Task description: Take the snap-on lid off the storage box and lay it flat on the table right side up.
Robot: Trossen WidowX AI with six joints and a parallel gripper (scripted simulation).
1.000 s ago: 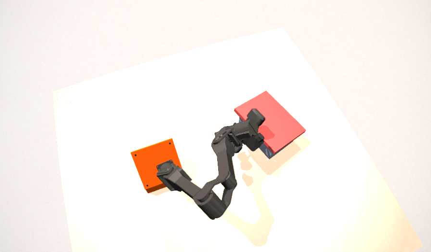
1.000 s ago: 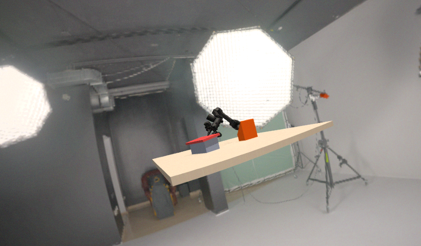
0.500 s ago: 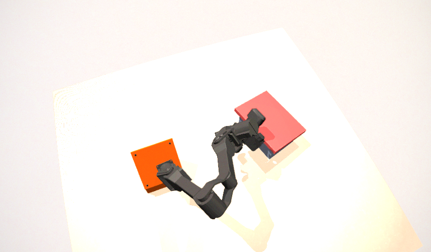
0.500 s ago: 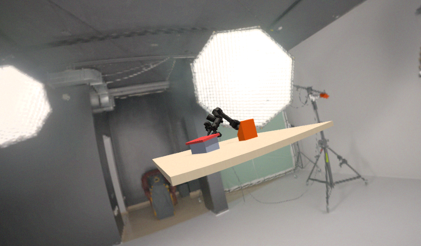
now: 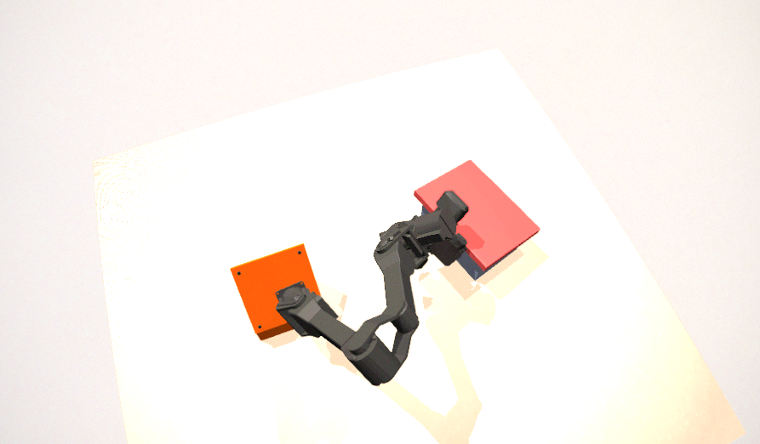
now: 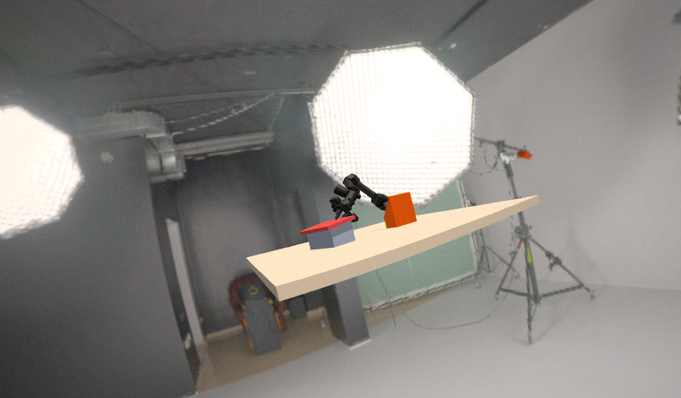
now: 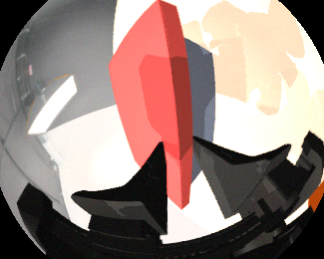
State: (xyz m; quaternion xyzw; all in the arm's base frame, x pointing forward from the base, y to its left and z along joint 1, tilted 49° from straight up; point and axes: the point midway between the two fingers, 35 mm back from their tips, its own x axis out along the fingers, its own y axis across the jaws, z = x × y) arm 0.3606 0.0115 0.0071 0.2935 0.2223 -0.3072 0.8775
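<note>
Now: gripper tip 8 cm short of the lid and 2 cm to the right of it. Round my gripper tip: storage box (7 cm ahead, 2 cm to the left, 6 cm below).
</note>
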